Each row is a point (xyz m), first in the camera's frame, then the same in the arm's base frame.
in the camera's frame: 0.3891 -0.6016 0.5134
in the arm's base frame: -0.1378 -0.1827 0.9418
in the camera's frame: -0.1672 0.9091 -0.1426
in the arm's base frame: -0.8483 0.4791 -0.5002
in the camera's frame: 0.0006 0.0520 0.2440
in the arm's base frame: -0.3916 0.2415 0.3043
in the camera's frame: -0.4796 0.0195 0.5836
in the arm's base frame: 0.0656 0.6090 0.2510
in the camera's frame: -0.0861 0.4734 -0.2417
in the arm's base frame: -0.8959 0.4447 -0.0499
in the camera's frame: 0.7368 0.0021 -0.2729
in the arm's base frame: -1.0734 -0.3194 0.4840
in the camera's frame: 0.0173 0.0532 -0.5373
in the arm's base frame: -1.1386 0.4429 0.4146
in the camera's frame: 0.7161 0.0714 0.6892
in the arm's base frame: -0.1646 -0.5699 0.2784
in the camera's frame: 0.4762 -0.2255 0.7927
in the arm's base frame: 0.0450 -0.3576 0.5380
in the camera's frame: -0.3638 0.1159 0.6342
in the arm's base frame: 0.0673 0.4803 0.1578
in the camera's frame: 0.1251 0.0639 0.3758
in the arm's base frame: -0.3018 0.0849 0.2837
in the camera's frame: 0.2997 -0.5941 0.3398
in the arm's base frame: -0.2798 -0.0488 0.9519
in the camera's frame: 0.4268 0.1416 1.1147
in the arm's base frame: 0.3066 -0.4132 0.1265
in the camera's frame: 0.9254 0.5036 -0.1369
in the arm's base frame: -1.0738 -0.5564 -0.0154
